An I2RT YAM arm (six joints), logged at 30 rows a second.
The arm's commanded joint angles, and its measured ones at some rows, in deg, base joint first. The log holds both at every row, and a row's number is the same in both.
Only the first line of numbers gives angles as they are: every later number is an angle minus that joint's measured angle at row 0.
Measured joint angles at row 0:
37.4 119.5 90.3 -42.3 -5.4 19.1
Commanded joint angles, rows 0 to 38:
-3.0 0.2 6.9 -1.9 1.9 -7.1
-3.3 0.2 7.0 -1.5 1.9 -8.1
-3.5 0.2 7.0 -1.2 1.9 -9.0
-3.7 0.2 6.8 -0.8 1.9 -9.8
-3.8 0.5 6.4 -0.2 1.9 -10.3
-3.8 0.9 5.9 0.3 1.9 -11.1
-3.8 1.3 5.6 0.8 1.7 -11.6
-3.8 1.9 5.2 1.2 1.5 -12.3
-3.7 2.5 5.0 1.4 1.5 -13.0
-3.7 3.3 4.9 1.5 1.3 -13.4
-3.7 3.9 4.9 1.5 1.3 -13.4
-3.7 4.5 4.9 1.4 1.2 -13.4
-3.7 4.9 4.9 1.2 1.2 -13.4
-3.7 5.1 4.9 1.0 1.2 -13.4
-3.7 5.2 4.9 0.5 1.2 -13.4
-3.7 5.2 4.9 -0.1 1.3 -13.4
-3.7 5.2 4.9 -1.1 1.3 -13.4
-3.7 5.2 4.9 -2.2 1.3 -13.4
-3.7 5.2 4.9 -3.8 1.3 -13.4
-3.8 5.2 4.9 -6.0 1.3 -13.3
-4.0 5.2 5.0 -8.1 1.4 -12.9
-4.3 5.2 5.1 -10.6 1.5 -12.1
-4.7 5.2 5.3 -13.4 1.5 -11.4
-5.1 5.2 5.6 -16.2 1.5 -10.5
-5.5 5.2 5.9 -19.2 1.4 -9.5
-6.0 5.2 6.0 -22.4 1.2 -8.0
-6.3 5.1 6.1 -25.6 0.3 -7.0
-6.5 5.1 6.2 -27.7 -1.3 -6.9
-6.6 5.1 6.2 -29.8 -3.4 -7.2
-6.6 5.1 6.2 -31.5 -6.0 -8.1
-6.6 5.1 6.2 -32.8 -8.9 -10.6
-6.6 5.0 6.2 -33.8 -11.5 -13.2
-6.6 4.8 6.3 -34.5 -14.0 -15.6
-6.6 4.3 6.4 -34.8 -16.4 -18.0
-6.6 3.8 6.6 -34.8 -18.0 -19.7
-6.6 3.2 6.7 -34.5 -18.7 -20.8
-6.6 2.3 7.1 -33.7 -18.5 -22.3
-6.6 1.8 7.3 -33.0 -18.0 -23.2
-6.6 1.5 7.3 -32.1 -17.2 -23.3
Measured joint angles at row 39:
-6.9 5.1 5.3 -33.8 -14.0 -18.0
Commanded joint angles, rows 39 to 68:
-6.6 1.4 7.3 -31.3 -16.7 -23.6
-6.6 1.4 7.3 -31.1 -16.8 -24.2
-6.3 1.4 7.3 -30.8 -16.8 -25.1
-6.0 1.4 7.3 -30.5 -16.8 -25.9
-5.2 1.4 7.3 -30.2 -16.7 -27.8
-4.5 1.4 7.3 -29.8 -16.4 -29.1
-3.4 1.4 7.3 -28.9 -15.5 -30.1
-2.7 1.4 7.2 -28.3 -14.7 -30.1
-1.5 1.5 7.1 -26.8 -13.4 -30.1
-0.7 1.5 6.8 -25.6 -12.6 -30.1
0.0 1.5 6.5 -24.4 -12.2 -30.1
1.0 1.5 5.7 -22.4 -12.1 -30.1
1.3 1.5 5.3 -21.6 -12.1 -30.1
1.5 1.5 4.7 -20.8 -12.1 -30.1
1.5 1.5 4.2 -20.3 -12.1 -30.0
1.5 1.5 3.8 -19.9 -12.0 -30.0
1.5 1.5 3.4 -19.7 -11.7 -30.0
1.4 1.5 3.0 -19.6 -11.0 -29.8
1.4 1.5 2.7 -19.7 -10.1 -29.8
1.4 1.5 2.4 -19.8 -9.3 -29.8
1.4 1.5 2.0 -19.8 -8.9 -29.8
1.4 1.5 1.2 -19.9 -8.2 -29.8
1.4 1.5 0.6 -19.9 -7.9 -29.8
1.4 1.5 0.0 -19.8 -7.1 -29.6
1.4 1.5 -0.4 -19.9 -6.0 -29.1
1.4 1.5 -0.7 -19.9 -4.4 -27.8
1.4 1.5 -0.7 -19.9 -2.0 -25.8
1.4 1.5 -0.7 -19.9 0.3 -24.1
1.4 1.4 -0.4 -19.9 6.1 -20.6
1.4 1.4 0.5 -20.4 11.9 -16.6
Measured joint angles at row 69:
1.7 2.6 0.6 -20.0 -2.9 -25.1
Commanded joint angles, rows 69 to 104:
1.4 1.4 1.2 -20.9 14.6 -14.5
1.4 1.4 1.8 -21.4 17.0 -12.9
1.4 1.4 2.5 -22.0 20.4 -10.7
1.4 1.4 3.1 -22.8 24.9 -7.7
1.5 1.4 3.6 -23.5 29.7 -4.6
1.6 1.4 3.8 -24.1 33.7 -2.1
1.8 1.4 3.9 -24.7 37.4 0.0
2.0 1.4 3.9 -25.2 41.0 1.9
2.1 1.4 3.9 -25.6 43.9 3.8
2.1 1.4 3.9 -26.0 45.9 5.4
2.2 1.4 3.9 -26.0 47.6 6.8
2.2 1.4 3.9 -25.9 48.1 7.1
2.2 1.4 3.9 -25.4 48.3 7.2
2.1 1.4 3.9 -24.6 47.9 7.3
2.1 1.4 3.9 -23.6 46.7 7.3
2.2 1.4 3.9 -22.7 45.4 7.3
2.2 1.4 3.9 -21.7 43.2 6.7
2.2 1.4 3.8 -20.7 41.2 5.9
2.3 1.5 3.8 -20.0 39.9 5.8
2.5 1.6 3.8 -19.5 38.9 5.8
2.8 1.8 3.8 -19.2 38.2 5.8
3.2 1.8 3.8 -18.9 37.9 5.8
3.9 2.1 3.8 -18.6 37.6 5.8
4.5 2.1 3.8 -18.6 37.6 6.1
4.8 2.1 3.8 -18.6 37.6 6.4
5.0 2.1 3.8 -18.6 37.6 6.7
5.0 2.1 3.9 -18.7 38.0 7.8
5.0 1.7 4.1 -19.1 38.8 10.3
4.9 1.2 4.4 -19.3 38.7 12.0
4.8 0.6 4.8 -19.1 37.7 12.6
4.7 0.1 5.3 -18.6 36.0 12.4
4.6 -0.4 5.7 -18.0 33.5 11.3
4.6 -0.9 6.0 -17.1 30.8 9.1
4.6 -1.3 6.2 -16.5 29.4 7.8
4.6 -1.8 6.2 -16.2 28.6 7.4
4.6 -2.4 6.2 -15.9 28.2 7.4
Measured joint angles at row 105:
4.9 2.2 4.3 -16.5 32.9 8.6
